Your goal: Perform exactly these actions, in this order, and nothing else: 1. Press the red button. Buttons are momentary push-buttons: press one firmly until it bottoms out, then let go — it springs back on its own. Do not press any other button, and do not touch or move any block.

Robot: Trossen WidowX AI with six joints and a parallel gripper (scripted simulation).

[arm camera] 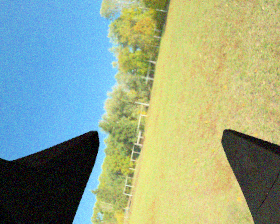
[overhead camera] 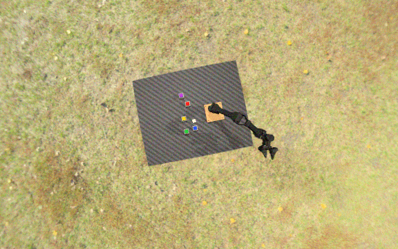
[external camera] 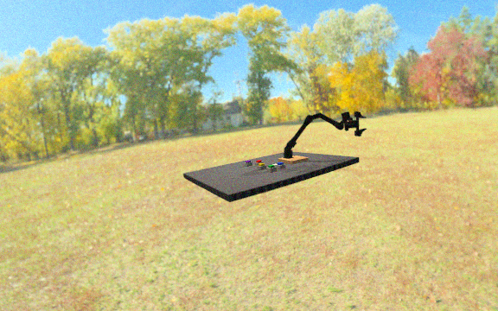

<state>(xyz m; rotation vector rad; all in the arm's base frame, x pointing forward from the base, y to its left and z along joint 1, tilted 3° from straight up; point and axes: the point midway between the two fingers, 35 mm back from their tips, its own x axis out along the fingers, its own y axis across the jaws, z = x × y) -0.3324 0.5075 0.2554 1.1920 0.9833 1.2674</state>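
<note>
The red button lies 550 mm ahead of my gripper tip, 650 mm to the right of it and 230 mm below it. From my gripper tip the other things lie so: green button: 630 mm ahead, 390 mm to the right, 230 mm below; blue button: 540 mm ahead, 410 mm to the right, 230 mm below; white block: 540 mm ahead, 480 mm to the right, 250 mm below.
</note>
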